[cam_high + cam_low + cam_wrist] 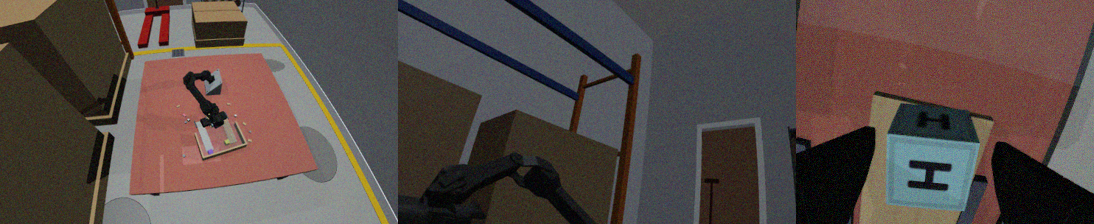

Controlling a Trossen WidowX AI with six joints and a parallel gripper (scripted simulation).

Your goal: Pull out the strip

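Now: gripper tip 10 cm past the tan strip, 2 cm to the left of it and 1 cm above it. Round my gripper tip: cube (right at my gripper tip).
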